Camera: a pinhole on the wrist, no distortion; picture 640 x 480 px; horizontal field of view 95.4 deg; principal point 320.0 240.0 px. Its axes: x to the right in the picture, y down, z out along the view. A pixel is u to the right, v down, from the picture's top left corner.
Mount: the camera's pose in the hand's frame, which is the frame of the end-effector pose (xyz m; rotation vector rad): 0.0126 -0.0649 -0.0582 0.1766 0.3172 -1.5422
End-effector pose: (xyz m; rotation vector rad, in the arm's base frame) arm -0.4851 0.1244 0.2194 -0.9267 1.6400 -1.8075
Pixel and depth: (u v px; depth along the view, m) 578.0 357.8 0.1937
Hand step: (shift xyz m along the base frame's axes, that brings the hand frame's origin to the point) 0.0013 -0.0874 0.2999
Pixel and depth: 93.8 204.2 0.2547
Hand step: 0.1859 -0.1648 -0.0351
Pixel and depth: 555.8 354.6 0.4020
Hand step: 0.0638 -0.2259 0.5243
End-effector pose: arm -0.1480 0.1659 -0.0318 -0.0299 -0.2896 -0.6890
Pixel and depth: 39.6 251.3 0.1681
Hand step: 0.0105 0.0258 0.1564
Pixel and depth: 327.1 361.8 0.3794
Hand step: -0.0395 -0.2370 0.3162
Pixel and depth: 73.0 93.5 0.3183
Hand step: -0.1167 0.1840 0.3008
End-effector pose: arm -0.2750 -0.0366 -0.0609 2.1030 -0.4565 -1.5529
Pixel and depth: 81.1 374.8 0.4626
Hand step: -0.3740 -0.3608 -0.2376
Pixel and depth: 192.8 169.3 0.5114
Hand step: -0.5023 -0.0462 -0.0771
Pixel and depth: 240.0 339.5 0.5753
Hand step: -0.4183 -0.1605 -0.3790
